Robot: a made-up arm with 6 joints. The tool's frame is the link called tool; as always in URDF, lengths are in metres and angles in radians. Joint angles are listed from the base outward. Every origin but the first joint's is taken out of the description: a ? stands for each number. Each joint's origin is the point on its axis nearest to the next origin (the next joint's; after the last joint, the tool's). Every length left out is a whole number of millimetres.
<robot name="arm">
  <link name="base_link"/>
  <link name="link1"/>
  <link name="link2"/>
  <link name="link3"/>
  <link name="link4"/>
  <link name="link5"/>
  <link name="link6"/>
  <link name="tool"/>
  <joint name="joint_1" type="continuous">
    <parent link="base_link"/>
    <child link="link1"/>
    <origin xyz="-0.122 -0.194 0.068" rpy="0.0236 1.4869 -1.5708"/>
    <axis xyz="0 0 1"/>
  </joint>
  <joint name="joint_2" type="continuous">
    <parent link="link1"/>
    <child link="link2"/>
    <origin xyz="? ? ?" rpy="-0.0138 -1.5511 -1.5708"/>
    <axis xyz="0 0 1"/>
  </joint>
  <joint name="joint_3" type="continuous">
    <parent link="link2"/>
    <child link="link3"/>
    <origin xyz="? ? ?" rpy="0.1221 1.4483 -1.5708"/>
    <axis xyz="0 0 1"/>
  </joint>
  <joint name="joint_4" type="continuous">
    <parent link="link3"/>
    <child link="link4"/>
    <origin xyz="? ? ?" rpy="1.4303 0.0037 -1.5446"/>
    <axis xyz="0 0 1"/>
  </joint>
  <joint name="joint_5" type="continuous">
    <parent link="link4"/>
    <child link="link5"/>
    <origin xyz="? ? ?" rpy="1.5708 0 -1.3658"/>
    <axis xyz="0 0 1"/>
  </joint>
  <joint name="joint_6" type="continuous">
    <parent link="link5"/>
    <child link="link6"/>
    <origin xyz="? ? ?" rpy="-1.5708 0 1.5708"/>
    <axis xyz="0 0 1"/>
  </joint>
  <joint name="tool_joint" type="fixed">
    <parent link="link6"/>
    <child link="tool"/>
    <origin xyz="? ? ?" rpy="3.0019 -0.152 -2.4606"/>
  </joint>
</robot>
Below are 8 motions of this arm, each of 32 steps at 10 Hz.
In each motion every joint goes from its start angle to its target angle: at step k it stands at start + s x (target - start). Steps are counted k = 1, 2, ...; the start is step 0. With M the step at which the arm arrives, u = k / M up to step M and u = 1 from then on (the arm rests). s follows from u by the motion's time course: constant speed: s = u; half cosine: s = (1 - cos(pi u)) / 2; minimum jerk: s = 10 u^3 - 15 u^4 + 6 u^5.
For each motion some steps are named. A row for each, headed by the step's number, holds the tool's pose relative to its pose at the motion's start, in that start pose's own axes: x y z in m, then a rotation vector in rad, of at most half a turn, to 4 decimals.
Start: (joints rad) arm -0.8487 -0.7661 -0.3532 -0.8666 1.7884 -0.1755
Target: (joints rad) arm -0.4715 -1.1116 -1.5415 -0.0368 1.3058 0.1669
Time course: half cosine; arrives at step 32
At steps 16, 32:
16: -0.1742 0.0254 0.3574 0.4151 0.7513 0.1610
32: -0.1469 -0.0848 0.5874 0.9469 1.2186 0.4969

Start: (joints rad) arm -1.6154 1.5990 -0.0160 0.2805 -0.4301 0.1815
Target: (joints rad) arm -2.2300 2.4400 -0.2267 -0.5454 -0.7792 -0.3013
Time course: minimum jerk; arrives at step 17
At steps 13, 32:
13: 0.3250 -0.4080 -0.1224 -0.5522 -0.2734 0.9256
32: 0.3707 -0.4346 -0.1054 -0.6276 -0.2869 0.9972

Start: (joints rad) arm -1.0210 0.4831 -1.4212 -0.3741 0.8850 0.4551
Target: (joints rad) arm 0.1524 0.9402 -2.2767 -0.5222 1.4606 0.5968
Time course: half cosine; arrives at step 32
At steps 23, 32:
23: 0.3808 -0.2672 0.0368 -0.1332 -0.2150 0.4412
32: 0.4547 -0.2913 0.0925 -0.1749 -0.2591 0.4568

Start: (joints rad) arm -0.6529 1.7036 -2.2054 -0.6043 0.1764 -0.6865
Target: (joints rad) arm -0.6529 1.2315 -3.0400 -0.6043 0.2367 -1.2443
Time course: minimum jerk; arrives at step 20
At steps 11, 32:
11: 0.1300 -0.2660 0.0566 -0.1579 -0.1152 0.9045
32: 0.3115 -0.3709 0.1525 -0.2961 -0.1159 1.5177

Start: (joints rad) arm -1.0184 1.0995 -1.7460 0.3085 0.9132 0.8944
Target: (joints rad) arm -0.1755 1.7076 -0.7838 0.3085 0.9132 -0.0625
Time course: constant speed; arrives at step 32
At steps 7, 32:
7: 0.1332 -0.2142 -0.0299 -0.3326 -0.2790 0.0713
32: 0.2519 -0.7558 0.4813 -1.7974 -0.7647 0.0171

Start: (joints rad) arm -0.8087 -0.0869 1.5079 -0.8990 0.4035 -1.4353
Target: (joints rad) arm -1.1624 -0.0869 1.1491 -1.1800 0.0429 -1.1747
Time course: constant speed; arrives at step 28
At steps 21, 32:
21: -0.0596 0.0241 0.2395 0.3185 0.3664 0.0414
32: -0.0597 0.0190 0.3335 0.4101 0.5223 0.0410

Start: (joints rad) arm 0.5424 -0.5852 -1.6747 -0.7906 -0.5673 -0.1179
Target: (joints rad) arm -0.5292 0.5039 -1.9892 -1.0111 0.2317 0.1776
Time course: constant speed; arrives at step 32
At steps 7, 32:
7: 0.0092 0.0644 0.0130 0.3255 0.1210 -0.0707
32: 0.0074 0.2216 0.2815 1.4192 0.8718 -0.2557

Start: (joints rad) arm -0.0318 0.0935 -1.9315 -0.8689 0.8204 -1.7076
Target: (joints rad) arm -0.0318 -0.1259 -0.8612 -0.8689 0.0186 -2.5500
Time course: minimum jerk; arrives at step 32
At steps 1, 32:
1: 0.0000 -0.0001 0.0000 -0.0001 0.0001 0.0002
32: 0.0068 -0.1126 0.1712 -0.1272 0.3028 0.3015

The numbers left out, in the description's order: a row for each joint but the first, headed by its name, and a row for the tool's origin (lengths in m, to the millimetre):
joint_2: -0.001 0.087 0
joint_3: -0.309 -0.087 0
joint_4: 0.07 0.124 0
joint_5: 0.072 0.029 0
joint_6: -0.256 0.147 0
tool: 0.174 0.223 0

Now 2 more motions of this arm.
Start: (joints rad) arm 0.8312 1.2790 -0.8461 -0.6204 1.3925 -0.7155
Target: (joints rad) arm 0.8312 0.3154 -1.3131 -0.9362 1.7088 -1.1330
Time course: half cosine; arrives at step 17
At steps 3, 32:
3: 0.0422 0.0561 -0.0097 0.0691 -0.0551 -0.0345
32: 0.7188 0.4696 0.2619 0.7466 -0.8387 -0.4925

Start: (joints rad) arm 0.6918 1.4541 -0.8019 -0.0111 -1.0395 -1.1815
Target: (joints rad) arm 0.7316 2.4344 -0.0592 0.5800 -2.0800 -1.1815
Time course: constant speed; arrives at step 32
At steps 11, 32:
11: 0.0750 0.1331 0.2100 0.3860 0.5997 -0.4249
32: 0.5613 -0.1373 0.3226 1.4047 1.2639 -1.4077

